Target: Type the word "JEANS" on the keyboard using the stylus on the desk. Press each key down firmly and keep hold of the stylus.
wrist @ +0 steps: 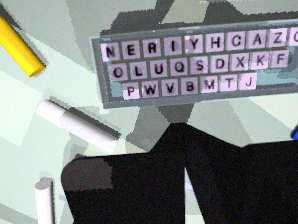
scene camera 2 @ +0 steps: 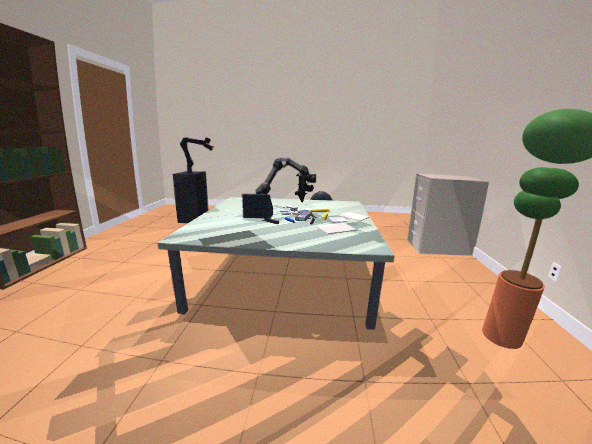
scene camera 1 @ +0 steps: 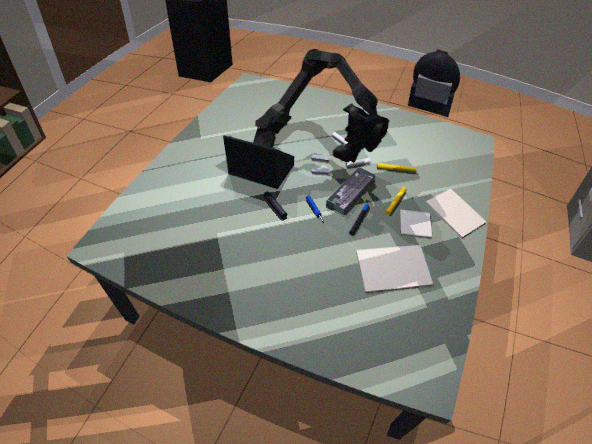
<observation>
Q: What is the gripper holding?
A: Nothing.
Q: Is the gripper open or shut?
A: Shut.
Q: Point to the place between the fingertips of the gripper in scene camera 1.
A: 353,161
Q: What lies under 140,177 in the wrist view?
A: The gripper.
</observation>
